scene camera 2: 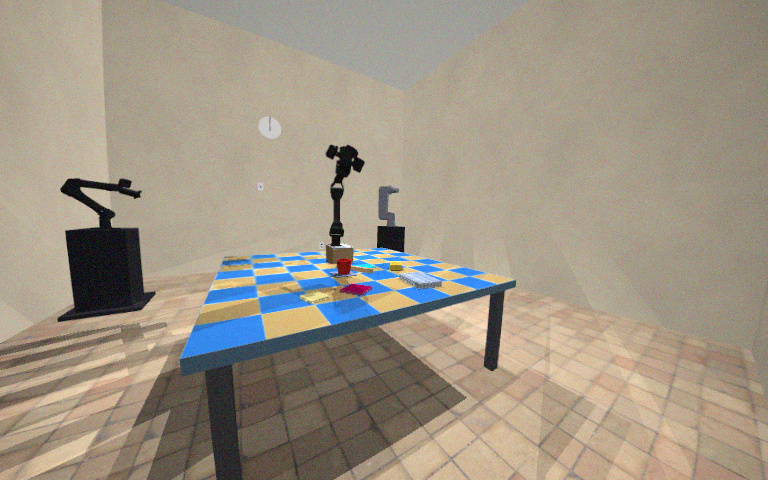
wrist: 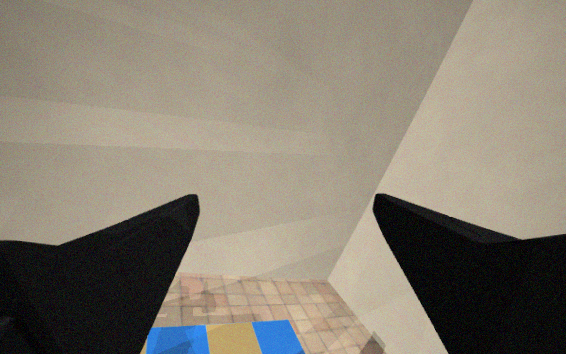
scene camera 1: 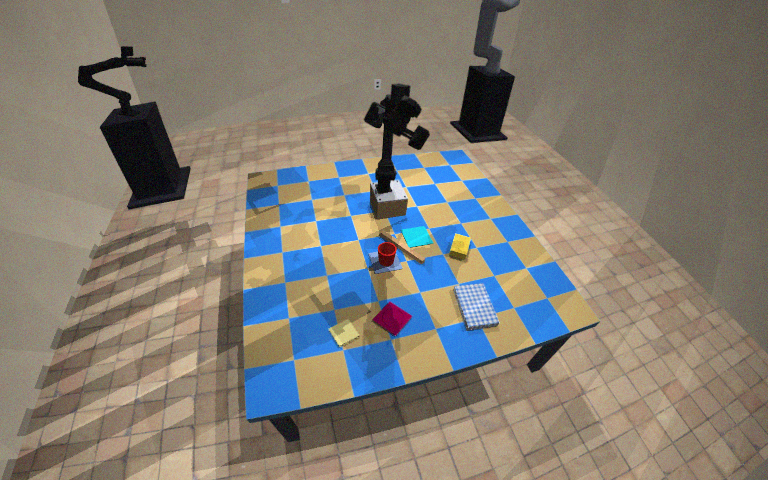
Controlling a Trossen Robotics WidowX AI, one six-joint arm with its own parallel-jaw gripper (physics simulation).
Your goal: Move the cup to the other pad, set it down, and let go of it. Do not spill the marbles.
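Seen in the pictures: gripper, fingertip midpoint: point(scene camera 2: 346, 151) point(wrist: 287, 202) point(scene camera 1: 395, 134); arm's base, origin of the base link: point(scene camera 2: 335, 245) point(scene camera 1: 383, 188).
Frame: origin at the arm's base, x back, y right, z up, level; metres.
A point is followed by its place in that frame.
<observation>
The red cup point(scene camera 1: 386, 254) point(scene camera 2: 343, 266) stands upright on a blue-grey pad point(scene camera 1: 387, 270) @(x -0.390, y 0.108, z -0.103 m) near the middle of the table. Marbles inside it cannot be made out in these views. A flat magenta pad point(scene camera 1: 391, 318) @(x -0.605, y 0.167, z -0.098 m) point(scene camera 2: 356, 289) @(x -0.619, y 0.172, z -0.098 m) lies apart from the cup, nearer the table's front edge. My gripper point(scene camera 1: 396, 126) @(x -0.419, y 0.129, z 0.492 m) point(scene camera 2: 344, 157) @(x -0.419, y 0.129, z 0.492 m) point(wrist: 287, 202) @(x -0.419, y 0.129, z 0.492 m) is raised high above the arm's base, well away from the cup. Its fingers stand wide open with nothing between them. Neither cup nor pads show in the wrist view, which faces the walls.
A wooden strip point(scene camera 1: 408, 251) @(x -0.330, y -0.002, z -0.087 m) lies beside the cup, close to a cyan square point(scene camera 1: 416, 236) @(x -0.242, y -0.076, z -0.103 m). A yellow block point(scene camera 1: 460, 246) @(x -0.374, y -0.221, z -0.076 m) point(scene camera 2: 395, 266) @(x -0.401, y -0.195, z -0.085 m), a checked slab point(scene camera 1: 475, 306) @(x -0.660, y -0.136, z -0.081 m) point(scene camera 2: 420, 280) @(x -0.696, y -0.106, z -0.081 m) and a pale yellow square point(scene camera 1: 344, 333) @(x -0.617, y 0.338, z -0.096 m) point(scene camera 2: 314, 297) @(x -0.629, y 0.345, z -0.096 m) also lie on the table. Two other arms stand on black pedestals behind.
</observation>
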